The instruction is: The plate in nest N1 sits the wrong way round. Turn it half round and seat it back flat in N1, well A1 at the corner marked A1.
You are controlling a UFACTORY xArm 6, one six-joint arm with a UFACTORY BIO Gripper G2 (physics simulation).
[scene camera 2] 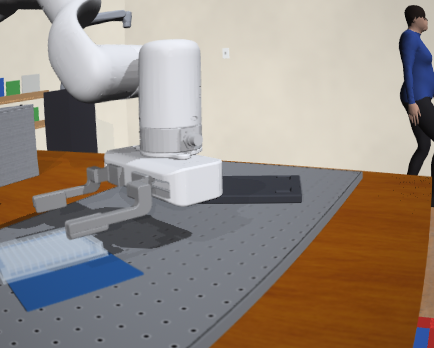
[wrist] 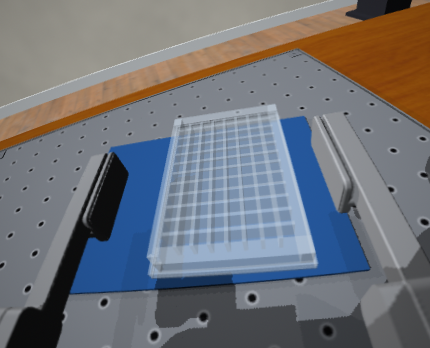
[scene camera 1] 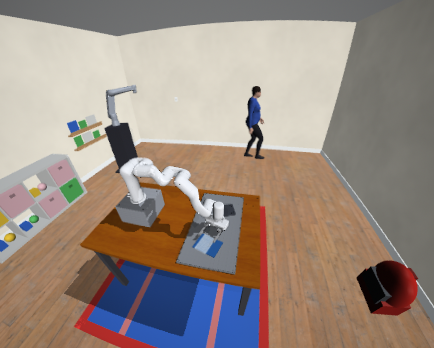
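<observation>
The clear well plate (scene camera 1: 203, 243) (scene camera 2: 50, 252) (wrist: 232, 185) lies flat, partly over a blue rectangle (scene camera 1: 215, 249) (scene camera 2: 75, 282) (wrist: 142, 175) on the grey board. My gripper (scene camera 1: 210, 235) (scene camera 2: 65, 214) (wrist: 221, 182) is open and empty. Its fingers are level, above the plate, and in the wrist view they show on either side of it, apart from its long sides. A dark nest (scene camera 1: 229, 209) (scene camera 2: 262, 189) stands empty, as far as it shows, behind the gripper, which partly hides it in scene camera 2. Its label, its A1 mark and the plate's well A1 cannot be read.
The perforated grey board (scene camera 1: 229, 261) (scene camera 2: 225, 260) (wrist: 50, 190) lies on the wooden table (scene camera 1: 107, 235) (scene camera 2: 300, 280) (wrist: 395, 60). The arm's grey base box (scene camera 1: 142, 212) stands at the table's left. A person (scene camera 1: 255, 120) (scene camera 2: 417, 85) is beyond the table.
</observation>
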